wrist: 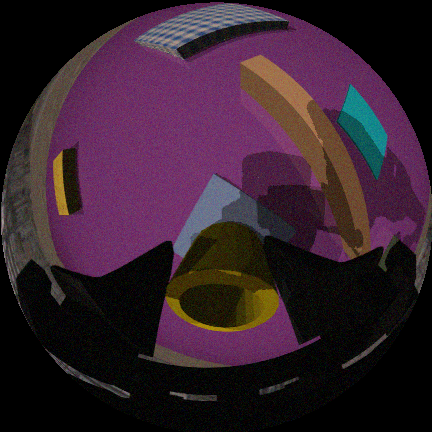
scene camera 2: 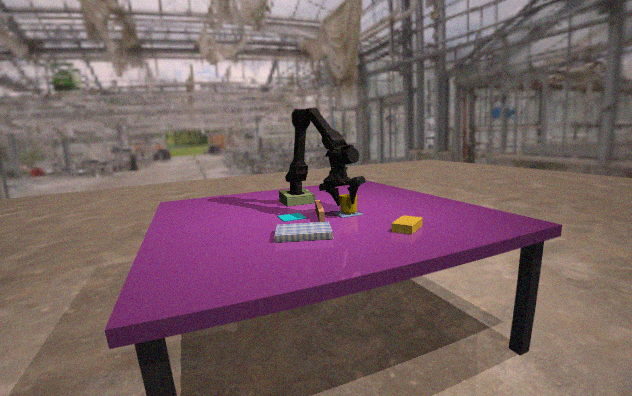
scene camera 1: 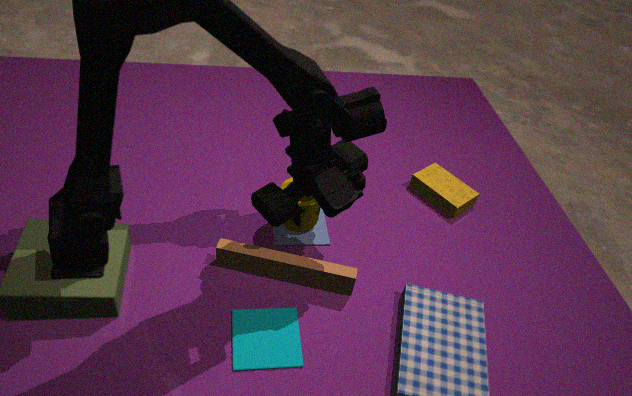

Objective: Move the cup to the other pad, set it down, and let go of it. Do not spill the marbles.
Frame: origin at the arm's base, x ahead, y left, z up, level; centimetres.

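Seen in the pictures: gripper, fingertip midpoint: (wrist: 218, 245) (scene camera 2: 345, 204) (scene camera 1: 312, 214); arm's base, link origin: (scene camera 2: 296, 193) (scene camera 1: 79, 260).
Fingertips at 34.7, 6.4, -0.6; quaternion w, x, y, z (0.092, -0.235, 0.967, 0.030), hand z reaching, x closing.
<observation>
Pixels of each thing's top centre, then the offset from my fingertips to it, as dx, dy, dz. Level surfaces: height alone.
- yellow cup, top centre: (wrist: 218, 310) (scene camera 1: 302, 190) (scene camera 2: 348, 195) -1.7, +2.3, +3.4
- blue-grey pad, top centre: (wrist: 230, 242) (scene camera 1: 299, 224) (scene camera 2: 347, 213) -1.5, +1.6, -3.9
- flat, top centre: (scene camera 1: 266, 336) (wrist: 368, 128) (scene camera 2: 291, 216) -10.3, -19.2, -3.9
- blue-and-white checked block, top centre: (scene camera 1: 444, 342) (scene camera 2: 303, 227) +13.6, -25.0, -1.7
- yellow sponge, top centre: (scene camera 1: 445, 183) (wrist: 57, 185) (scene camera 2: 407, 220) +27.6, +6.7, -1.2
- purple table, surface height: dz -4.2
The yellow cup (scene camera 1: 306, 221) (scene camera 2: 349, 206) (wrist: 230, 250) stands upright on the blue-grey pad (scene camera 1: 320, 238) (scene camera 2: 356, 215) (wrist: 202, 212). My gripper (scene camera 1: 303, 212) (scene camera 2: 346, 202) (wrist: 218, 245) is low around the cup, with one finger against each side, and is shut on it. In the wrist view the cup's rim faces me, and its inside is dark. The marbles cannot be made out. The other pad, cyan and flat (scene camera 1: 267, 345) (scene camera 2: 292, 217) (wrist: 367, 132), lies on the far side of the wooden bar from the cup.
The wooden bar (scene camera 1: 285, 265) (scene camera 2: 320, 212) (wrist: 300, 115) lies between the two pads. A blue-and-white checked block (scene camera 1: 442, 345) (scene camera 2: 303, 232) (wrist: 215, 22) and a yellow sponge (scene camera 1: 444, 189) (scene camera 2: 407, 224) (wrist: 65, 182) also lie on the purple table (scene camera 1: 175, 115) (scene camera 2: 240, 270) (wrist: 150, 110).
</observation>
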